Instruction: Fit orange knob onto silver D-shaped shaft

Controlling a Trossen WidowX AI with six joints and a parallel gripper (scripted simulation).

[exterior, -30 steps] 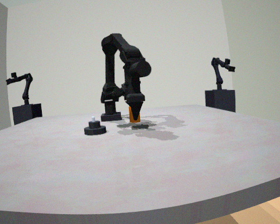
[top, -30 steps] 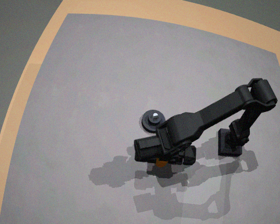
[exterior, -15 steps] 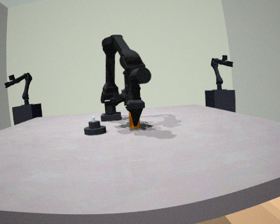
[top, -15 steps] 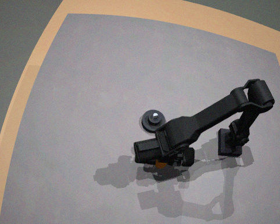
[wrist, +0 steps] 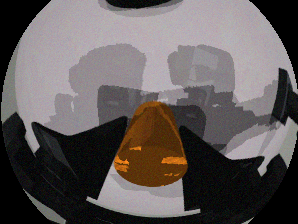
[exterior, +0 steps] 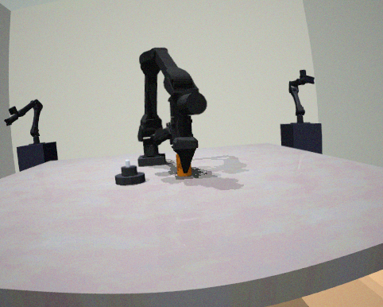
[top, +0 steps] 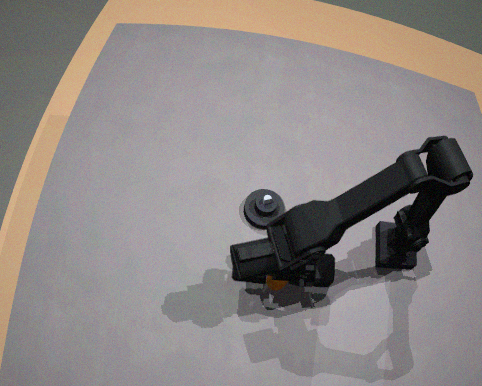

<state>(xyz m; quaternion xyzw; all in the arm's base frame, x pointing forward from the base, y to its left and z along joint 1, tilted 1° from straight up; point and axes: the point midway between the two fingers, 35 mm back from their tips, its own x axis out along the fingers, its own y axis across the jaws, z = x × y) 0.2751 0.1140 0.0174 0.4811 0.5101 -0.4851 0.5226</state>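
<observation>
The orange knob is 30 mm above my gripper tip. Also, from my gripper tip: dark round pedestal (50 mm ahead, 150 mm to the right, 20 mm above).
</observation>
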